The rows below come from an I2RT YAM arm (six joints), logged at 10 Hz.
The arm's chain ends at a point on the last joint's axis. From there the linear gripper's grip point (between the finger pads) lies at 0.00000 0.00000 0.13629 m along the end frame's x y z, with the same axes.
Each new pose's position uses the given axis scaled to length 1; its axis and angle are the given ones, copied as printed.
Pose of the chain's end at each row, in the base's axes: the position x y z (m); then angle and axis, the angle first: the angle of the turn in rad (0 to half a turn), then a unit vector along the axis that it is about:
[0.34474 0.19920 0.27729 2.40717 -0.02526 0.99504 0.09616]
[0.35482 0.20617 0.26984 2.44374 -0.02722 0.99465 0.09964]
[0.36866 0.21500 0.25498 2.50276 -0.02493 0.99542 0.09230]
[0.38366 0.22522 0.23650 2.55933 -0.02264 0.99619 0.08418]
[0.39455 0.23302 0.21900 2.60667 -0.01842 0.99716 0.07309]
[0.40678 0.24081 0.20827 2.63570 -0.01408 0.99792 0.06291]
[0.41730 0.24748 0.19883 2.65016 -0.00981 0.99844 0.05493]
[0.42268 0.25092 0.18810 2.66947 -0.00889 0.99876 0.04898]
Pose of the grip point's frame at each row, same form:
[0.43505 0.22423 0.17833 2.40717 -0.02526 0.99504 0.09616]
[0.44128 0.23241 0.16780 2.44374 -0.02722 0.99465 0.09964]
[0.44899 0.23960 0.14766 2.50276 -0.02493 0.99542 0.09230]
[0.45785 0.24789 0.12444 2.55933 -0.02264 0.99619 0.08418]
[0.46349 0.25278 0.10310 2.60667 -0.01842 0.99716 0.07309]
[0.47246 0.25778 0.09006 2.63570 -0.01408 0.99792 0.06291]
[0.48138 0.26218 0.07944 2.65016 -0.00981 0.99844 0.05493]
[0.48447 0.26408 0.06734 2.66947 -0.00889 0.99876 0.04898]

